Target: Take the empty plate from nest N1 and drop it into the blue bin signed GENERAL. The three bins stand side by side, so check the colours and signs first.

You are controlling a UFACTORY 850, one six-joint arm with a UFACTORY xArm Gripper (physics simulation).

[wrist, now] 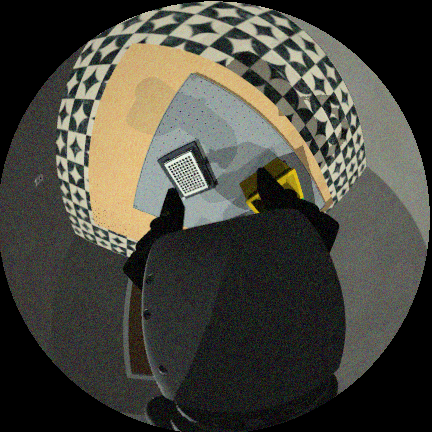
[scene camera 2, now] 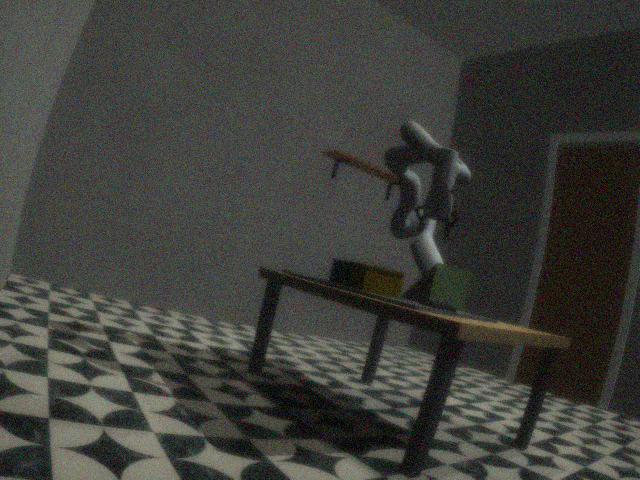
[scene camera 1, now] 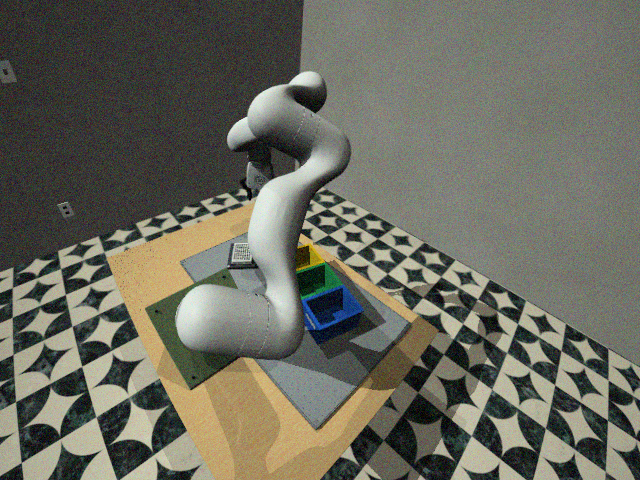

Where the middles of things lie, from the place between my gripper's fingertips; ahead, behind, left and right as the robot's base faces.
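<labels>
Relative to the white gridded plate point(wrist: 184, 169), my hand is 2 cm to the right of it, 11 cm beyond it and 23 cm above it.
</labels>
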